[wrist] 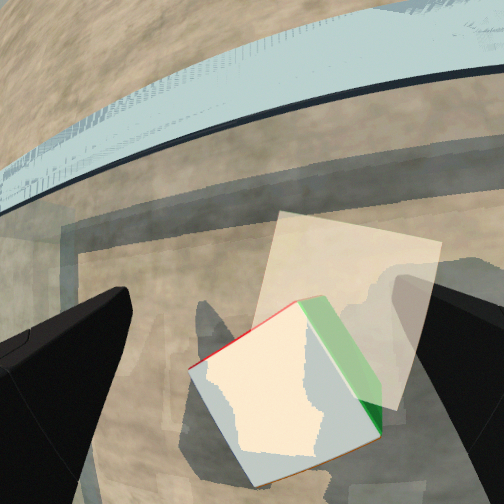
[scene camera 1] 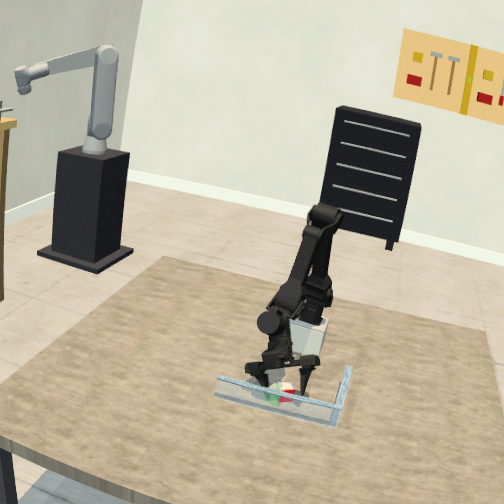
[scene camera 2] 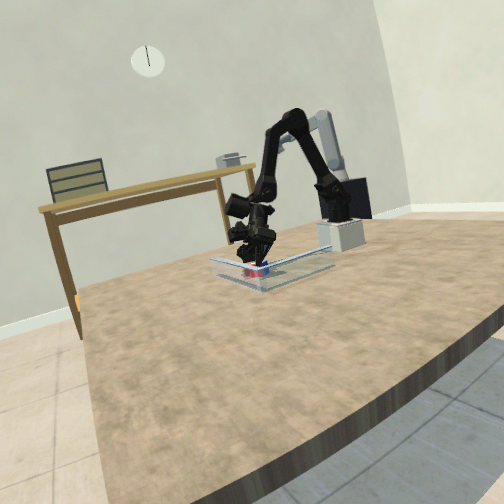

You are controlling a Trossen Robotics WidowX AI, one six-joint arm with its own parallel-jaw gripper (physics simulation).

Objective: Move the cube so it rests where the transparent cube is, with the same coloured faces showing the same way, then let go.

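Observation:
The cube (wrist: 288, 390) lies on the table between my two black fingers, with a pale top face, a green right face and a red edge at its upper left. The transparent cube (wrist: 350, 305) overlaps it, shifted up and to the right and turned a little. My gripper (wrist: 270, 390) is open, with clear gaps between both fingers and the cube. In scene camera 1 the gripper (scene camera 1: 283, 383) points down over the cube (scene camera 1: 279, 392). In scene camera 2 the gripper (scene camera 2: 257, 255) hangs just above the cube (scene camera 2: 259, 268).
A low glass L-shaped wall (scene camera 1: 300, 400) borders the cube on the near and right sides; it curves across the top of the wrist view (wrist: 250, 100). A wooden table (scene camera 2: 150, 190) and a second grey arm (scene camera 1: 90, 90) stand far off.

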